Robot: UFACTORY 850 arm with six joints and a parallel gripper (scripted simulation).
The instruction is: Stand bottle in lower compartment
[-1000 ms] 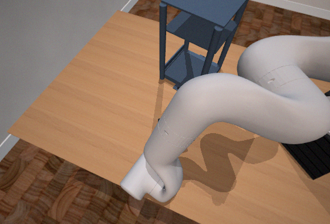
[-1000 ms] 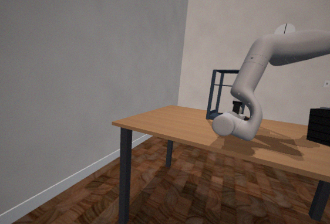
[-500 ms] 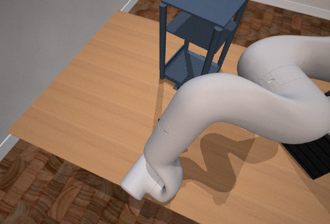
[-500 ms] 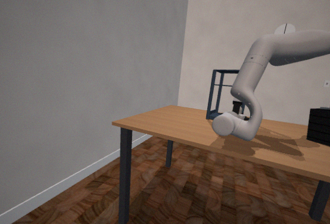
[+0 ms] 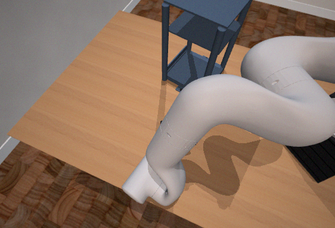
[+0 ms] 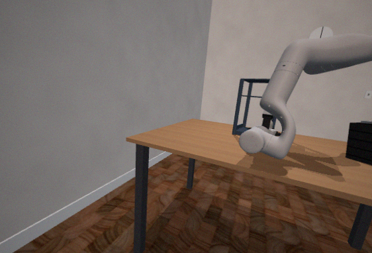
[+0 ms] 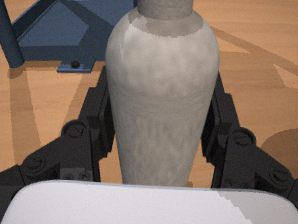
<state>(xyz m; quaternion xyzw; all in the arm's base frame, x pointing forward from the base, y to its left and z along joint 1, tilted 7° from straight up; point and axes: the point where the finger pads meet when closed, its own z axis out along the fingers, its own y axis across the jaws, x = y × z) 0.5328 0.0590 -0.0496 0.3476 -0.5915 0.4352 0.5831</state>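
The shelving unit lies 320 mm to the right of my hand and 90 mm above it. From my hand the other things lie so: bottle 20 mm above.
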